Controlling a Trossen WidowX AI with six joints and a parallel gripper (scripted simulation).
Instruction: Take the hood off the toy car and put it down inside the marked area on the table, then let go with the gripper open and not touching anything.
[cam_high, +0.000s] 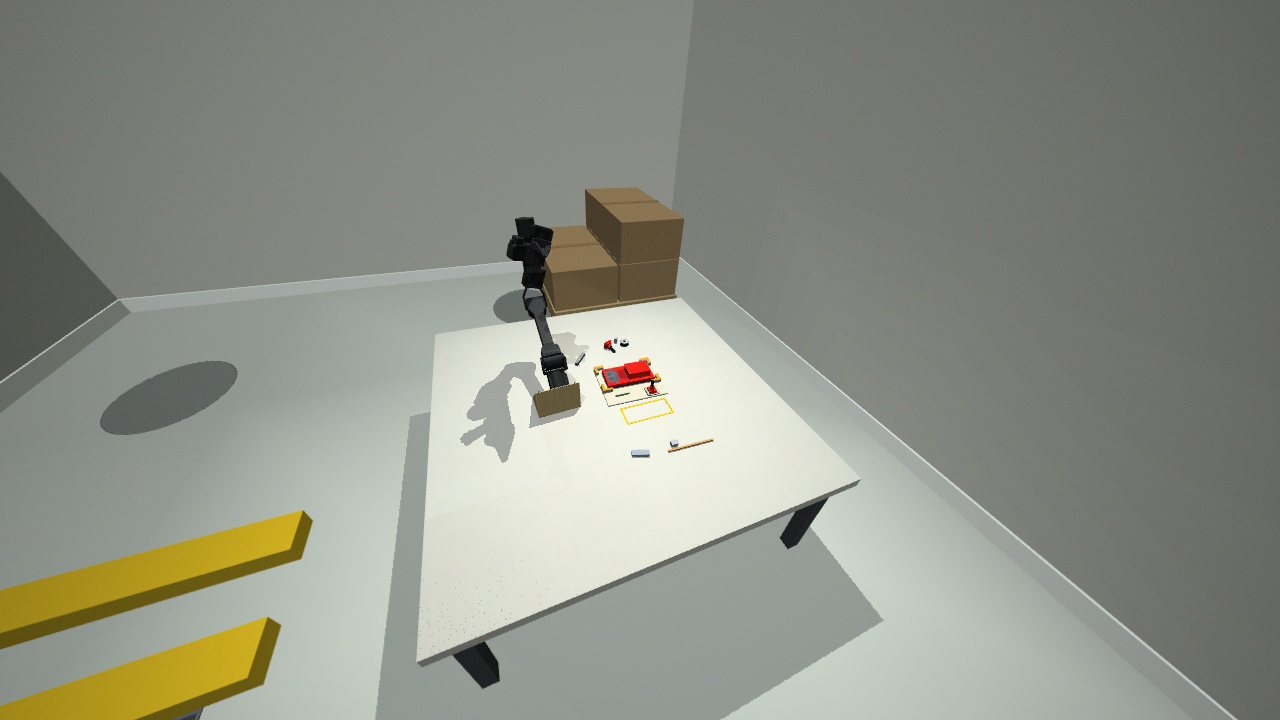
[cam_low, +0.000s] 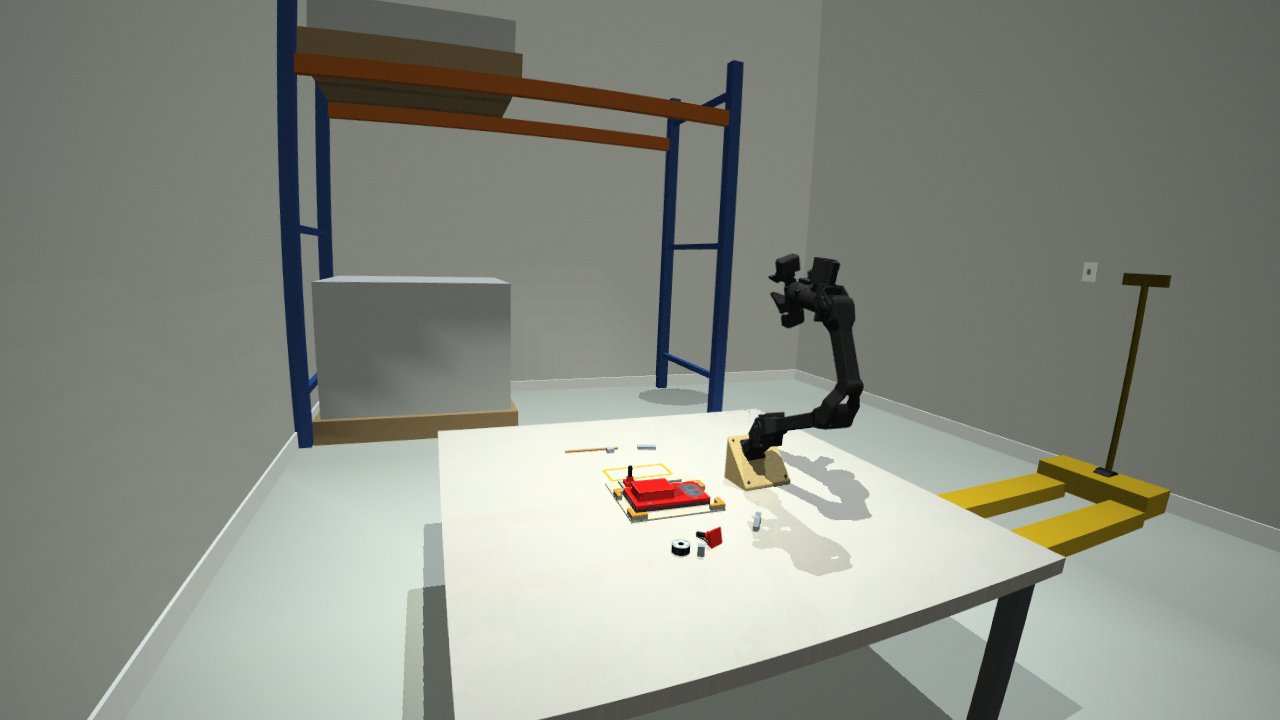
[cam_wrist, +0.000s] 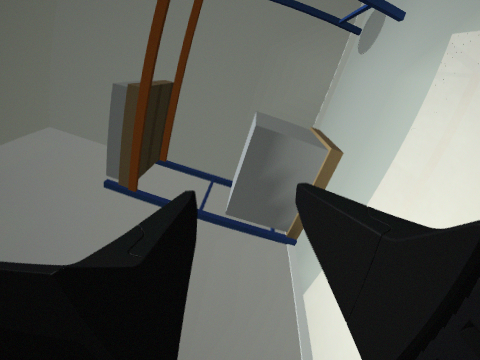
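My gripper tip is 35 cm short of the red hood, 3 cm to the right of it and 52 cm above it. Round my gripper tip: wooden stick (36 cm ahead, 38 cm to the right, 56 cm below); black wheel (39 cm ahead, 26 cm to the left, 55 cm below).
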